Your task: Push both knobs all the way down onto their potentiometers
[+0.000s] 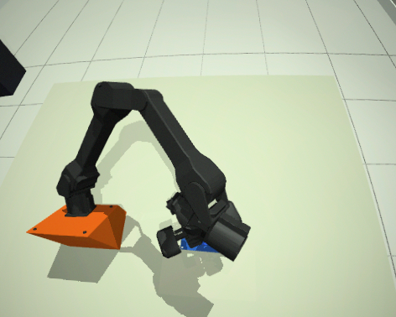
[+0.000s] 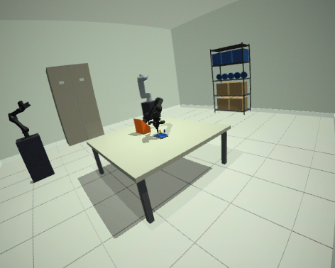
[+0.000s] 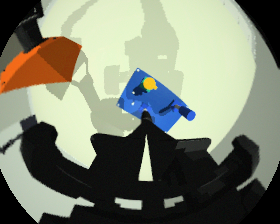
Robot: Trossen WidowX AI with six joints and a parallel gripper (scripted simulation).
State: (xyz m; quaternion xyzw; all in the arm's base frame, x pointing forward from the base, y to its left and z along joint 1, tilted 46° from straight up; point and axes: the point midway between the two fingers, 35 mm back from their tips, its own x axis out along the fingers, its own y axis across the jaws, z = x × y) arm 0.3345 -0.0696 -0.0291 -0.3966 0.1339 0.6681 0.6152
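The yellow knob is 2 cm behind my gripper tip, 5 cm to the left of it and 3 cm below it. From my gripper tip the other things lie so: black knob (2 cm below).
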